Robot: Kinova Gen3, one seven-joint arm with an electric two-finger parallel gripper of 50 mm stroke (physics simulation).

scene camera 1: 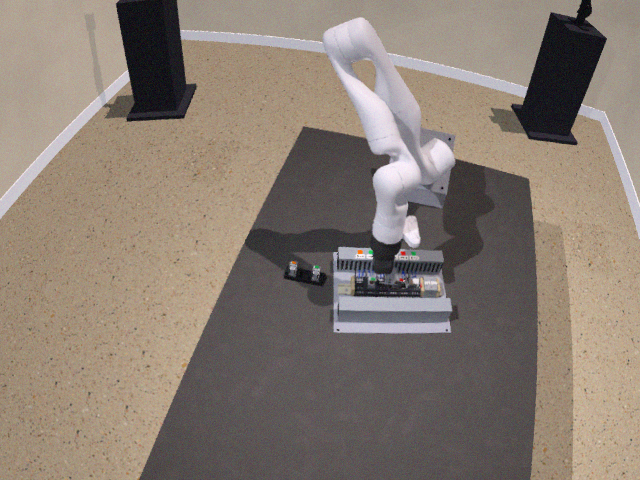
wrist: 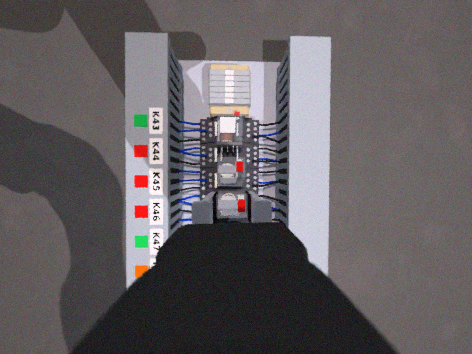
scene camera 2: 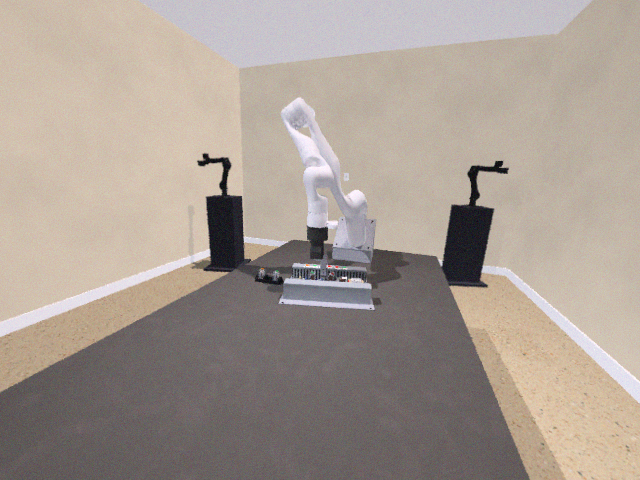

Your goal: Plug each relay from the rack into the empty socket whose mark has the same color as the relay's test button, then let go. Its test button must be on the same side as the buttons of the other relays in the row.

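Seen in the pictures: gripper, fingertip midpoint: [scene camera 1: 388,278] [wrist: 232,202] [scene camera 2: 323,273]; arm's base at its link origin: [scene camera 2: 356,239].
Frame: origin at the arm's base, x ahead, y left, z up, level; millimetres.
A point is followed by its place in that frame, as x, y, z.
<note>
My gripper [wrist: 232,202] {397, -159, -43} [scene camera 1: 383,280] {397, -159, -43} [scene camera 2: 324,268] {397, -159, -43} is shut on a clear-grey relay [wrist: 229,206] {395, -159, -18}, upright in the wrist view, its red test button [wrist: 241,205] {405, -158, -16} on the right. It is over the socket row near the red K46 mark [wrist: 141,211] {305, -167, -47}; whether it is seated is hidden. A plugged relay [wrist: 227,170] {393, -127, -38} near K45 has its red button on the right too. Dark slots [wrist: 227,151] {393, -106, -61} show near the red K44 mark [wrist: 141,151] {307, -107, -47}. The black rack [scene camera 1: 303,276] {346, -382, -108} [scene camera 2: 268,281] {366, -377, -102} holds an orange-button relay [scene camera 1: 293,267] {350, -410, -63} [scene camera 2: 261,273] {356, -408, -74} and a green-button relay [scene camera 1: 316,272] {365, -348, -64} [scene camera 2: 276,276] {369, -344, -78}.
Grey ducts [wrist: 146,75] {314, -31, -47} [wrist: 310,150] {479, -108, -47} flank the row, with blue and black wires between. A white-topped module [wrist: 229,125] {396, -79, -57} and grey terminal blocks [wrist: 229,85] {397, -33, -64} stand at the row's end. The rack stands left of the panel [scene camera 1: 392,327] {512, -146, -107} on the dark mat [scene camera 1: 361,392] {700, -237, -110}.
</note>
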